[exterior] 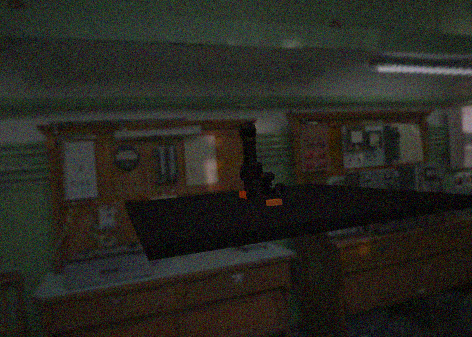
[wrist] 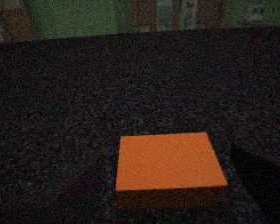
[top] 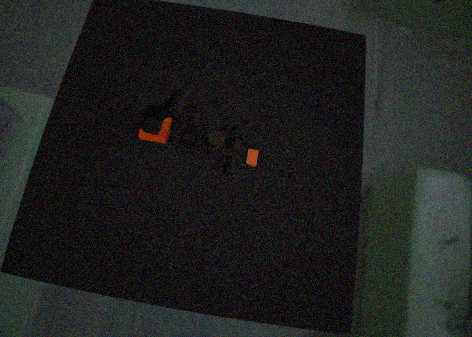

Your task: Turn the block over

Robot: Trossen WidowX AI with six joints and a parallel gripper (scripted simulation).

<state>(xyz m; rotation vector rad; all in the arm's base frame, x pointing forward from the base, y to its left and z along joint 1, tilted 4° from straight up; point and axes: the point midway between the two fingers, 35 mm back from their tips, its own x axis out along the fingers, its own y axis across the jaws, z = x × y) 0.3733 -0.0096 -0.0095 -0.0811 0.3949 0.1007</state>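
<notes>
Now: the block 20 mm below my gripper tip.
</notes>
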